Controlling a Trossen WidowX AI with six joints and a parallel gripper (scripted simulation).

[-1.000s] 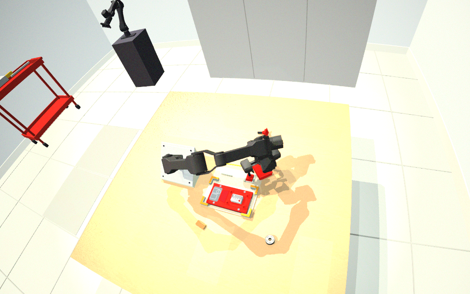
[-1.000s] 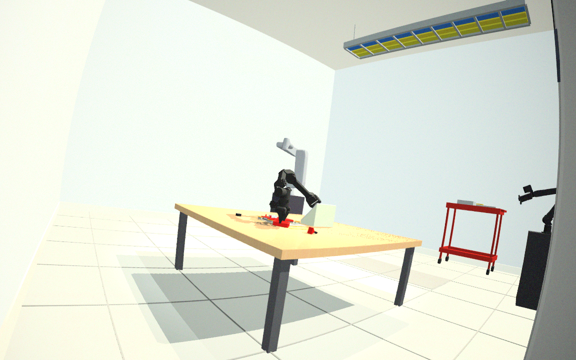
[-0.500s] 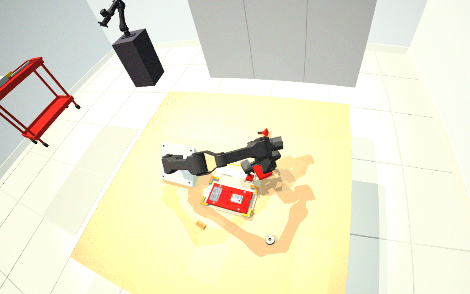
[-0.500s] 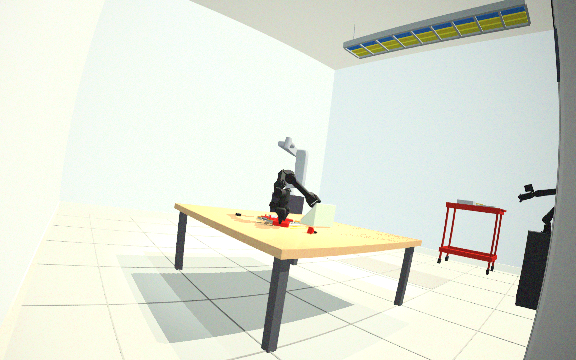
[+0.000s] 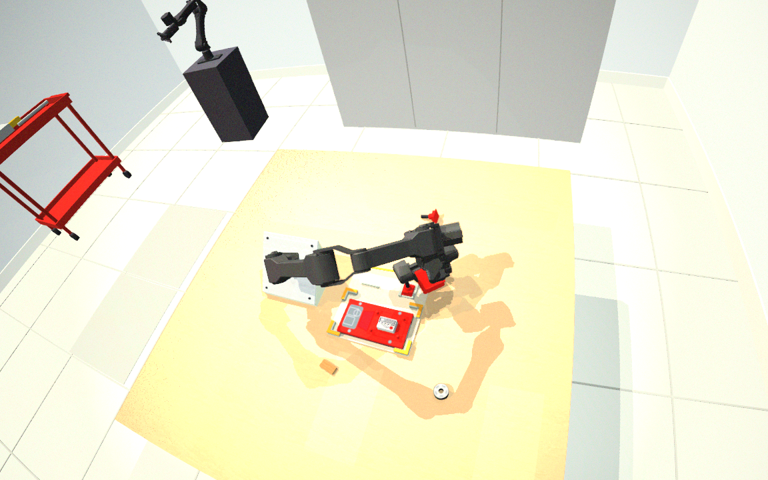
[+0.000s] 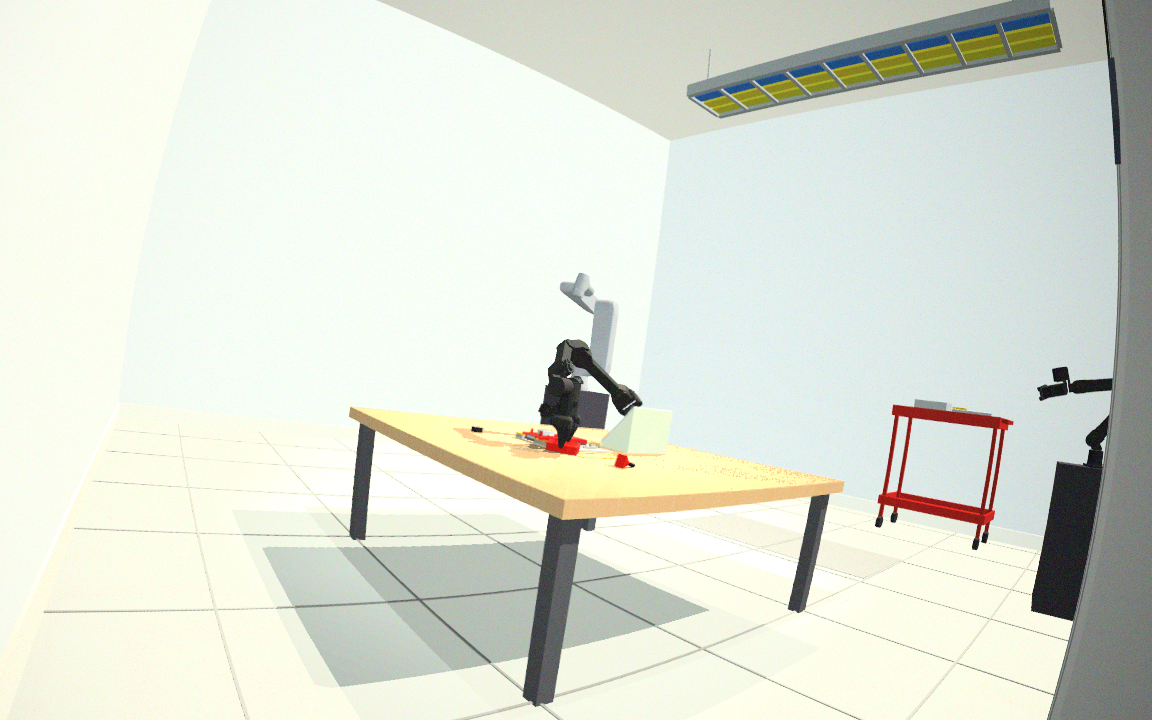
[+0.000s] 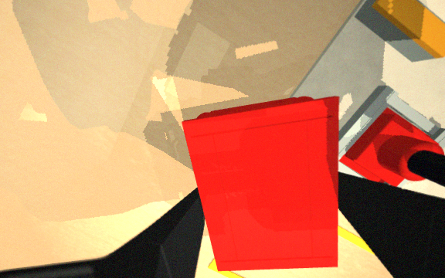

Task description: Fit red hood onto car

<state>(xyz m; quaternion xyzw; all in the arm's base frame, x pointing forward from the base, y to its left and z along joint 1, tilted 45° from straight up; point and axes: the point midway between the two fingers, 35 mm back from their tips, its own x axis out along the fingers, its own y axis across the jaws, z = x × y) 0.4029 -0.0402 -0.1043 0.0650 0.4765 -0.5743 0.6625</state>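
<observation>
Right now my gripper tip is 14 cm to the left of the jig and 12 cm past it. From my gripper tip the other things lie so: tan block 32 cm to the right, 24 cm behind, 1 cm below; then red hood right at my gripper tip.
</observation>
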